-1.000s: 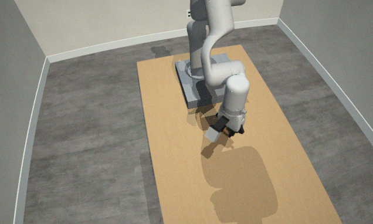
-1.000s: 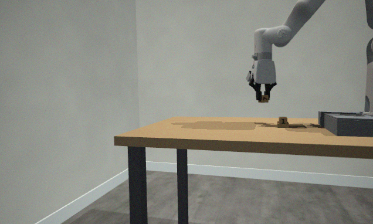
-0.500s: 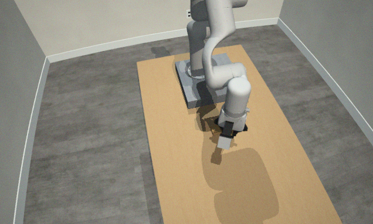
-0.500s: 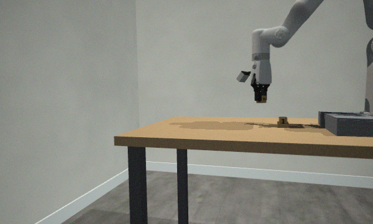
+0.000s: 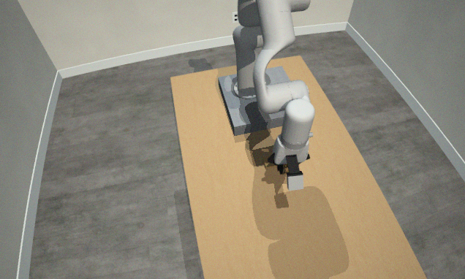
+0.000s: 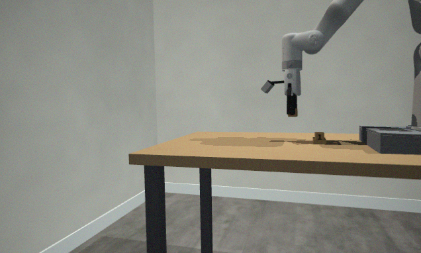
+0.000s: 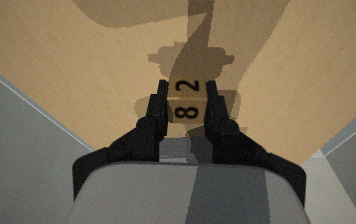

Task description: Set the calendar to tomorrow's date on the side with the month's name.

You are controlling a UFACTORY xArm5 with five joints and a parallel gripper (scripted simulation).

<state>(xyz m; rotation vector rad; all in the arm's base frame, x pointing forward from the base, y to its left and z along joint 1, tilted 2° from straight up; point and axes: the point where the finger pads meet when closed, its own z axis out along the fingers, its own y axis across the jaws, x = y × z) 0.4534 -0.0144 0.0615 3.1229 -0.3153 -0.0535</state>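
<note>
Now: hand 1 cm above the wooden cube. The rest, counted from my hand: wooden tray 12 cm below, 10 cm behind.
</note>
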